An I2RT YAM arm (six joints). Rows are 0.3 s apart.
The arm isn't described. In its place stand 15 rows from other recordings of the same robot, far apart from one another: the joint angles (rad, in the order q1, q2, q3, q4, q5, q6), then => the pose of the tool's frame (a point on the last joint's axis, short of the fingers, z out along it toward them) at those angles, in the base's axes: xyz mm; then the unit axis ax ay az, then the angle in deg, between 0 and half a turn.
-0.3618 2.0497 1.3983 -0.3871 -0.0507 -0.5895 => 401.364, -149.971, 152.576, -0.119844, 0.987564, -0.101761, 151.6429
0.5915 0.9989 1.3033 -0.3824 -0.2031 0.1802 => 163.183, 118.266, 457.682, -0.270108, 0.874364, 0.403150, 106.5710
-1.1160 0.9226 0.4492 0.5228 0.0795 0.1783 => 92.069, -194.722, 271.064, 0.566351, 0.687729, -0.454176, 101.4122
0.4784 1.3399 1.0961 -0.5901 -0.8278 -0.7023 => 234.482, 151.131, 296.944, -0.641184, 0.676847, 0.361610, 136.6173
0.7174 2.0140 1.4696 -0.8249 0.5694 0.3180 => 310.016, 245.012, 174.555, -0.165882, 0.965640, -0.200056, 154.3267
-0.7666 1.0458 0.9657 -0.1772 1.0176 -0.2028 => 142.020, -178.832, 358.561, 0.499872, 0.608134, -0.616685, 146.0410
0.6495 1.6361 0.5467 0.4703 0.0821 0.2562 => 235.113, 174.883, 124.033, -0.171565, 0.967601, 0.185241, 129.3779
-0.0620 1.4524 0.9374 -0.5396 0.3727 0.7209 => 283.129, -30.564, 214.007, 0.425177, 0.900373, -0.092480, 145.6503
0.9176 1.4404 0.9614 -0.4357 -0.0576 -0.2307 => 179.217, 237.564, 228.792, -0.545872, 0.826034, 0.140324, 145.7960
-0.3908 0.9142 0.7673 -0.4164 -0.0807 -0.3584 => 188.380, -74.507, 287.640, -0.005969, 0.986789, -0.161899, 124.9936
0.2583 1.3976 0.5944 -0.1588 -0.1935 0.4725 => 240.061, 70.506, 149.556, 0.075017, 0.977172, 0.198762, 151.5545
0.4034 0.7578 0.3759 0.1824 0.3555 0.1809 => 173.356, 60.518, 238.046, 0.034589, 0.997428, 0.062773, 100.9807
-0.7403 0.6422 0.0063 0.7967 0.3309 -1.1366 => 101.180, -108.108, 191.632, -0.003049, 0.697577, -0.716503, 138.0569
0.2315 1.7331 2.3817 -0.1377 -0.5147 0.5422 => 300.866, 88.928, 621.178, -0.204948, 0.749645, 0.629308, 87.1923
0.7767 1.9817 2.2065 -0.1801 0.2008 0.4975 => 332.839, 317.144, 473.494, -0.030499, 0.880070, 0.473864, 103.4798
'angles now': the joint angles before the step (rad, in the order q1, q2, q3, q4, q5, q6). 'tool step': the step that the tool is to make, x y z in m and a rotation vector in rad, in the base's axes. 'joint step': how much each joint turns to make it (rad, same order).
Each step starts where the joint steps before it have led.
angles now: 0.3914 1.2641 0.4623 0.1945 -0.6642 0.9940
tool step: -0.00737 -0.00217 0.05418 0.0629 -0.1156 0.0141
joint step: 0.0013 -0.1712 0.0890 -0.1249 -0.0181 0.0069
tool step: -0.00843 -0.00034 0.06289 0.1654 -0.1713 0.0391
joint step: 0.0059 -0.1143 0.0917 0.0772 -0.0595 0.0938
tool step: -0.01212 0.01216 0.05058 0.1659 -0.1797 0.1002
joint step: 0.0693 -0.0260 0.0707 0.2060 -0.0340 0.1016
